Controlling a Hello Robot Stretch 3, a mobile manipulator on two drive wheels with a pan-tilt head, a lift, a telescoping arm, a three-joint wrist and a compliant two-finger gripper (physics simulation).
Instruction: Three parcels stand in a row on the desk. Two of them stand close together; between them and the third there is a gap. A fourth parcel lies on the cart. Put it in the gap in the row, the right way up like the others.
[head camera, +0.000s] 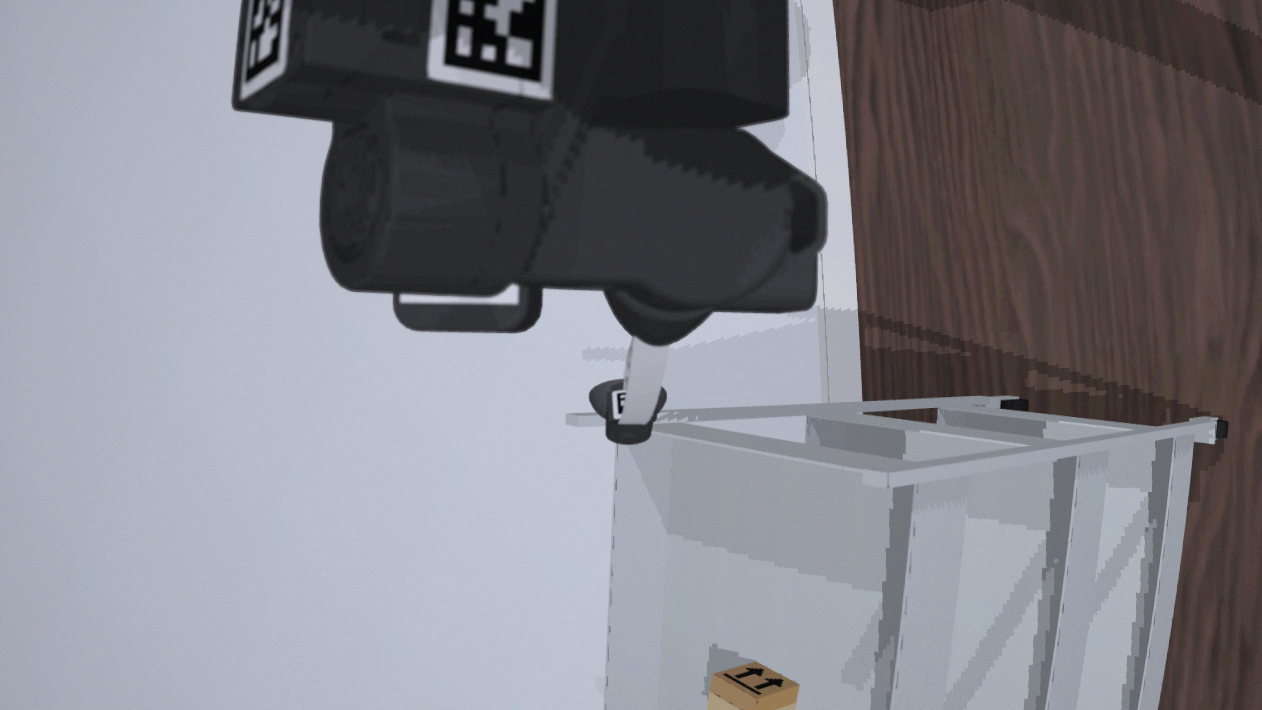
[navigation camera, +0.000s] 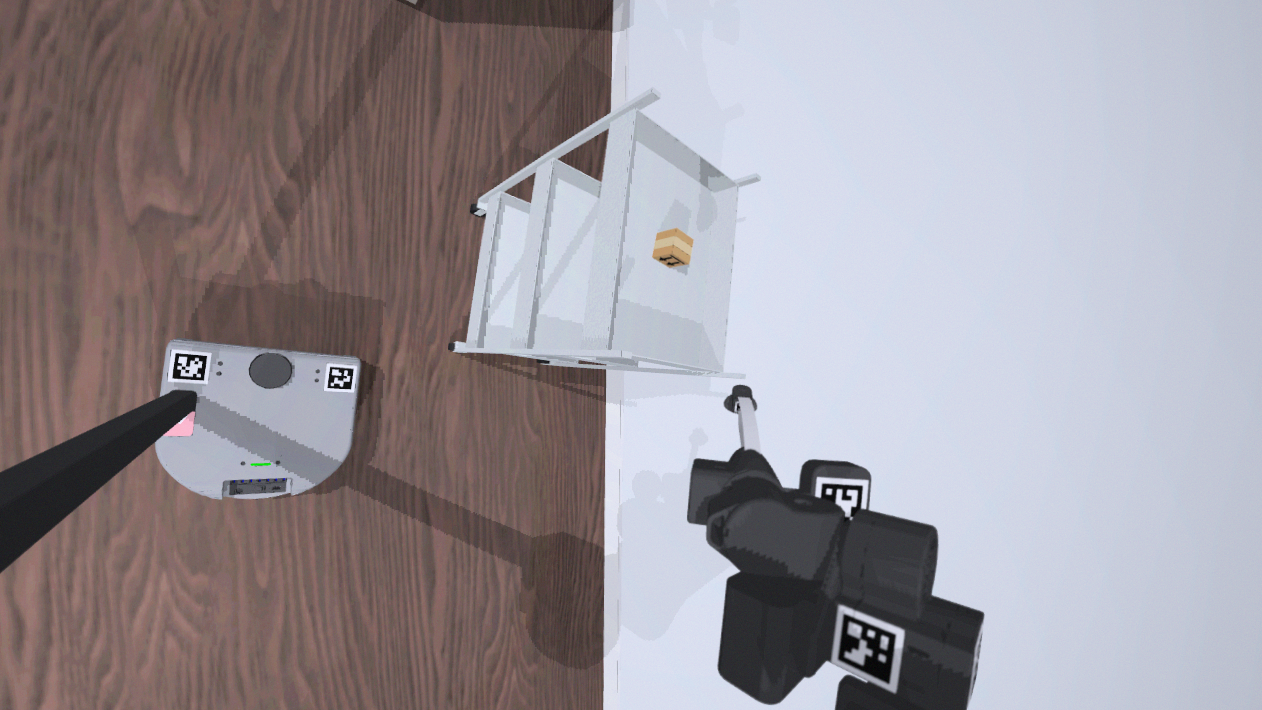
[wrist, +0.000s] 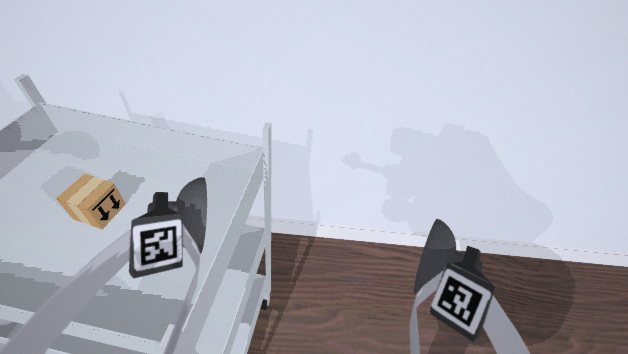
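Where they show: gripper, fingertip midpoint: (wrist: 314, 223); robot's base at its link origin: (navigation camera: 271, 368).
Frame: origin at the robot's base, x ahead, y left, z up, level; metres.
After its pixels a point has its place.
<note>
The fourth parcel (head camera: 754, 690) @(x 0.305, y -0.581, z 0.707 m) (navigation camera: 672, 248) @(x 0.317, y -0.571, z 0.715 m) (wrist: 91, 201) @(x 0.310, y -0.583, z 0.716 m) is a small tan box with a pale tape band. It rests on the top tray of the white cart (head camera: 970, 465) @(x 0.094, y -0.410, z 0.677 m) (navigation camera: 610, 229) @(x 0.309, y -0.425, z 0.703 m) (wrist: 267, 190) @(x 0.086, y -0.740, z 0.624 m). In the wrist view the two black arrows on its side face point down towards the tray. My gripper (wrist: 314, 223) @(x -0.020, y -0.454, z 0.960 m) is open, its fingers wide apart with no parcel between them. It is off the cart's end, to the right of the parcel in the wrist view. In the head and navigation views one fingertip shows near a cart corner. The desk and its row of parcels do not show.
The cart's upright posts stick up above its top tray, and lower shelves show beneath. A pale wall (head camera: 264, 485) @(x 0.180, y -1.034, z 0.971 m) (navigation camera: 1014, 264) @(x 0.347, y -1.016, z 1.212 m) (wrist: 325, 60) @(x 0.026, y -1.051, z 0.761 m) runs behind the cart. My wheeled base (navigation camera: 264, 432) @(x -0.124, y -0.001, z 0.160 m) stands on the brown wooden floor (navigation camera: 423, 574) @(x -0.570, y -0.409, z 0.000 m) (wrist: 340, 300) @(x -0.165, y -0.801, z 0.000 m).
</note>
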